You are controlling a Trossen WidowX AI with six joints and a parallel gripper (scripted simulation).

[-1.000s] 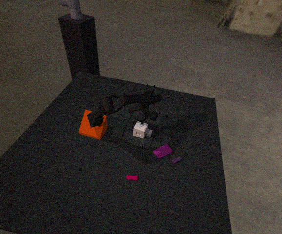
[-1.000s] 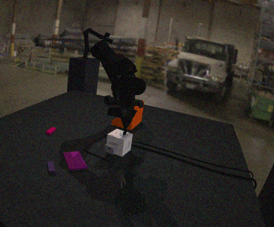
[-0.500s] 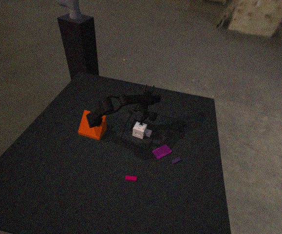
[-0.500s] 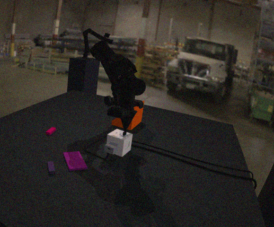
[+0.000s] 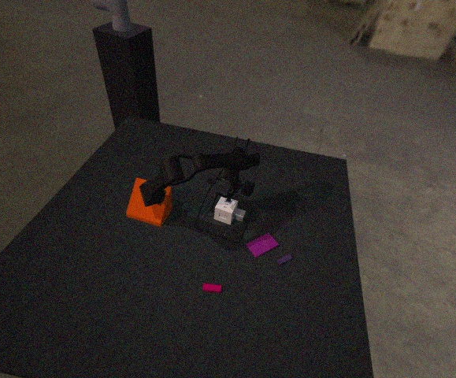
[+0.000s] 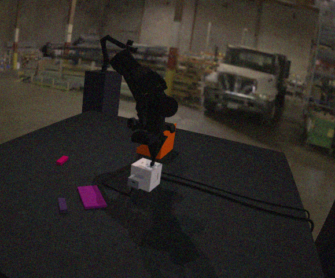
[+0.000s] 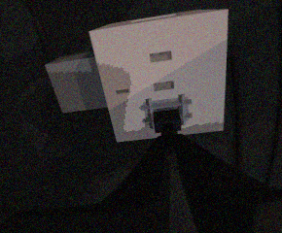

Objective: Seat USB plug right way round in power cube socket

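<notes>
Now: the dark USB plug 2 cm below my gripper tip. The rest, counted from my gripper tip: magenta flat card 20 cm ahead, 10 cm to the right, 10 cm below; then pink piece 9 cm ahead, 35 cm to the right, 10 cm below.
</notes>
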